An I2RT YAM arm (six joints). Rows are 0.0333 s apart.
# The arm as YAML. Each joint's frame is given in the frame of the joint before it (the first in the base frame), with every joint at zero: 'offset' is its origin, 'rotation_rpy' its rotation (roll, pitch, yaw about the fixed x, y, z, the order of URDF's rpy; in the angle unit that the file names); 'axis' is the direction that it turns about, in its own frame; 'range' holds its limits. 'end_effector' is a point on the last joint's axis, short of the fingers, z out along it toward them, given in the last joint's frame.
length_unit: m
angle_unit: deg
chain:
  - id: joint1
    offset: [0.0, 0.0, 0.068]
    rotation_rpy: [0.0, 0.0, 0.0]
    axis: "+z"
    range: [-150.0, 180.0]
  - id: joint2
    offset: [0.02, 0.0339, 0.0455]
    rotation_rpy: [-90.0, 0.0, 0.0]
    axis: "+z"
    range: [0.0, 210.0]
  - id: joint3
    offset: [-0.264, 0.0, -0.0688]
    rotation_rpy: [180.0, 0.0, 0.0]
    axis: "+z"
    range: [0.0, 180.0]
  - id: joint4
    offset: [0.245, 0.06, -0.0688]
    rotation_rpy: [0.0, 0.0, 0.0]
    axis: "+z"
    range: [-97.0, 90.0]
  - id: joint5
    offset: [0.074, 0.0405, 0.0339]
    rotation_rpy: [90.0, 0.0, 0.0]
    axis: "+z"
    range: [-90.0, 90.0]
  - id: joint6
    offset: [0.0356, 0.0, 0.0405]
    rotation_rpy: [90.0, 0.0, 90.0]
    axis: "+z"
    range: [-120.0, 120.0]
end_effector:
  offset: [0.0, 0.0, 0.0]
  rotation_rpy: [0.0, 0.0, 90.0]
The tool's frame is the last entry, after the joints.
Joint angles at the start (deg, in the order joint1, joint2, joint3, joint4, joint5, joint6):
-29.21, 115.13, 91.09, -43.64, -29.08, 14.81
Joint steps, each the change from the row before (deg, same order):
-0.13, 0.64, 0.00, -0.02, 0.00, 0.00
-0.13, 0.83, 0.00, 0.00, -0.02, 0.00
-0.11, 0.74, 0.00, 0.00, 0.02, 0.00
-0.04, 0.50, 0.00, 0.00, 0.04, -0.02
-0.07, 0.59, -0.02, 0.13, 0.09, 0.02
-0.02, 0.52, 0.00, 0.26, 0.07, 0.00
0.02, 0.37, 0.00, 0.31, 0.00, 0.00
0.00, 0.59, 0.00, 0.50, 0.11, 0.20
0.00, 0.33, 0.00, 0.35, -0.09, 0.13
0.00, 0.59, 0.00, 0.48, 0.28, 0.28
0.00, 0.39, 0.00, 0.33, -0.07, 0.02
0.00, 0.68, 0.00, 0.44, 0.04, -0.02
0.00, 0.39, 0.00, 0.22, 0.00, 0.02
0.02, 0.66, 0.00, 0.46, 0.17, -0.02
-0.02, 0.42, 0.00, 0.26, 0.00, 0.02
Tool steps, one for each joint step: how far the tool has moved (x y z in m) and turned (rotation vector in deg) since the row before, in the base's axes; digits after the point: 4 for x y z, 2 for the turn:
0.0005, -0.0014, -0.0045, 0.32, 0.58, -0.13
0.0007, -0.0015, -0.0058, 0.42, 0.71, -0.12
0.0006, -0.0013, -0.0052, 0.35, 0.65, -0.12
0.0005, -0.0006, -0.0035, 0.20, 0.45, -0.04
0.0006, -0.0010, -0.0042, 0.17, 0.46, -0.12
0.0009, -0.0007, -0.0035, 0.07, 0.26, -0.04
0.0009, -0.0004, -0.0024, 0.03, 0.05, 0.02
0.0013, -0.0008, -0.0039, 0.05, 0.19, -0.20
0.0009, -0.0004, -0.0021, 0.13, -0.02, -0.08
0.0012, -0.0009, -0.0040, -0.04, 0.30, -0.32
0.0008, -0.0004, -0.0026, 0.10, 0.02, 0.01
0.0012, -0.0007, -0.0047, 0.08, 0.22, 0.00
0.0006, -0.0004, -0.0027, 0.09, 0.15, -0.02
0.0012, -0.0006, -0.0046, -0.05, 0.25, -0.02
0.0006, -0.0005, -0.0029, 0.09, 0.14, -0.04

